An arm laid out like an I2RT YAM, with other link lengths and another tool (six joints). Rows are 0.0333 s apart.
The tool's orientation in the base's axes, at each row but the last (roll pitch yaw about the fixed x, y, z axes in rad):
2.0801, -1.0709, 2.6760
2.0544, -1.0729, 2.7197
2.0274, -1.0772, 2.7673
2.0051, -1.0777, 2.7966
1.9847, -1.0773, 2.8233
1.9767, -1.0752, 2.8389
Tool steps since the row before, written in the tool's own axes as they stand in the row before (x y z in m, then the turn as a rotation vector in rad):
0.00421, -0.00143, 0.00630, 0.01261, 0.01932, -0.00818
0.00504, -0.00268, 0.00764, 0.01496, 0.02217, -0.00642
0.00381, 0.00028, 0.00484, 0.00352, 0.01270, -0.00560
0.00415, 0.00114, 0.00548, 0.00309, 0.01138, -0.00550
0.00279, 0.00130, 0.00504, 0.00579, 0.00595, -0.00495
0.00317, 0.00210, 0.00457, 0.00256, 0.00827, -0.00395
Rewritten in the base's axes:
-0.00303, 0.00690, 0.00162, 0.01198, -0.00347, 0.02106
-0.00469, 0.00815, 0.00160, 0.01350, -0.00099, 0.02394
-0.00159, 0.00542, 0.00246, 0.01002, -0.00332, 0.00967
-0.00106, 0.00617, 0.00305, 0.00903, -0.00346, 0.00870
-0.00035, 0.00552, 0.00206, 0.00295, -0.00322, 0.00862
0.00016, 0.00522, 0.00285, 0.00642, -0.00239, 0.00661

